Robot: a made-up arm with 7 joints.
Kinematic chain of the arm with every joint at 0, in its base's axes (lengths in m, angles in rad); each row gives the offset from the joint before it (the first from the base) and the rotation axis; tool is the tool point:
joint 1: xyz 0 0 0 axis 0 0.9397 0.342
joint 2: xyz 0 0 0 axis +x
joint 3: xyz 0 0 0 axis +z
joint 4: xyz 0.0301 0 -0.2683 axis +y
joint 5: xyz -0.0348 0 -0.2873 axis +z
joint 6: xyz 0 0 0 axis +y
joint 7: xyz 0 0 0 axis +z
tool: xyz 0 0 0
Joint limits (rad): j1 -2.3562..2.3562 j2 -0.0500..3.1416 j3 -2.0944..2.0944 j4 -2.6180..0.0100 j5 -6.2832..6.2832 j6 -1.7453..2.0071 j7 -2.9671..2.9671
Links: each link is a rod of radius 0.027 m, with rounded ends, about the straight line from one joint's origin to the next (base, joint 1, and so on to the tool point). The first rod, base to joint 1, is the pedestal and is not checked.
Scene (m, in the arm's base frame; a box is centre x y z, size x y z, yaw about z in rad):
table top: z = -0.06
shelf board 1: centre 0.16 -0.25 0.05 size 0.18 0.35 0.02 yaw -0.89
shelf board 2: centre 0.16 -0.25 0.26 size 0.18 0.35 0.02 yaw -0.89
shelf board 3: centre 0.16 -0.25 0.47 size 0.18 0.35 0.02 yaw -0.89
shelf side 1: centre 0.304 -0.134 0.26 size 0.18 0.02 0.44 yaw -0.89
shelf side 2: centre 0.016 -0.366 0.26 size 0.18 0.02 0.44 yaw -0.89
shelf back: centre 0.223 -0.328 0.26 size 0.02 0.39 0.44 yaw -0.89
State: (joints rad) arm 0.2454 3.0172 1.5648 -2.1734 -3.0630 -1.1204 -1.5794
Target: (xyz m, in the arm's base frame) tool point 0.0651 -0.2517 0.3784
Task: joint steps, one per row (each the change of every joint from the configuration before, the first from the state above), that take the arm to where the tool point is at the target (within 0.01 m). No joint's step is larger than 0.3 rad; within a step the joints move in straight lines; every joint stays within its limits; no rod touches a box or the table.
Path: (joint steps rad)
1: -0.0691 -0.2112 0.1031 -0.1808 0.0000 0.0000 0.0000
2: -0.0691 -0.2112 0.1031 -0.1808 0.0000 0.0000 0.0000
3: -0.0078 0.0197 -0.0205 0.2695 0.0000 0.0000 0.0000
4: -0.0078 0.0196 -0.0205 0.2696 0.0000 0.0000 0.0000
5: -0.0079 0.0197 -0.0206 0.2695 0.0000 0.0000 0.0000
6: 0.0463 0.1642 -0.0478 0.1385 0.0000 0.0000 0.0000
7: 0.0463 0.1643 -0.0478 0.1386 0.0000 0.0000 0.0000

